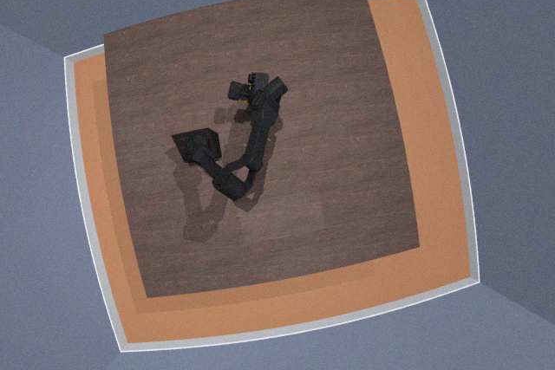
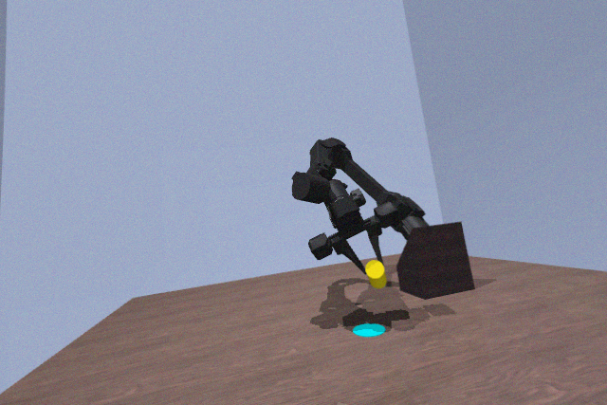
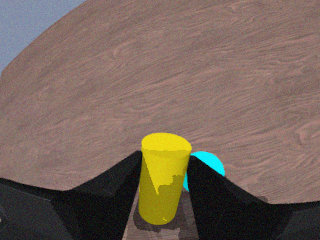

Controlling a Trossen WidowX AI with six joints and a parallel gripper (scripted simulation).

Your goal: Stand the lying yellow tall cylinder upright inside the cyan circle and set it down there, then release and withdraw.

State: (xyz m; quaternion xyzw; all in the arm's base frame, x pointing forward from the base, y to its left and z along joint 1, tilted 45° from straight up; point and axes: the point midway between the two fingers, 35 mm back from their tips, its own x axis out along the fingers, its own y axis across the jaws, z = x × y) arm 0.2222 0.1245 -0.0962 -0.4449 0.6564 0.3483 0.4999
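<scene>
Right now the cyan circle is 20 mm ahead of my gripper tip, 30 mm to the right of it and 110 mm below it. From my gripper tip the other things lie so: yellow tall cylinder (10 mm behind, 20 mm to the right, 10 mm below).
</scene>
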